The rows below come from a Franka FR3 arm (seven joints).
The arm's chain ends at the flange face. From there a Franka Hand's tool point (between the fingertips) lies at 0.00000 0.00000 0.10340 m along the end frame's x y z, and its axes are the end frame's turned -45 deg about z.
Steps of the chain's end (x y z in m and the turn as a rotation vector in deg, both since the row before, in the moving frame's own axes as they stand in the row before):
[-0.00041, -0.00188, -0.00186, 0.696, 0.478, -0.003]
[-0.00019, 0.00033, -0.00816, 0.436, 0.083, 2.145]
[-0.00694, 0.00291, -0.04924, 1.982, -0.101, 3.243]
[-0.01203, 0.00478, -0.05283, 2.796, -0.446, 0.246]
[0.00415, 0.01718, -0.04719, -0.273, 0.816, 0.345]
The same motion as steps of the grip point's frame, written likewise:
[0.00254, -0.00190, -0.00187, 0.154, 0.830, -0.003]
[0.00030, -0.00034, -0.00816, 0.250, 0.367, 2.145]
[-0.00449, -0.00544, -0.04930, 1.473, 1.330, 3.243]
[-0.00888, -0.00926, -0.05296, 2.292, 1.662, 0.246]
[-0.00852, 0.01647, -0.04720, -0.770, 0.384, 0.345]

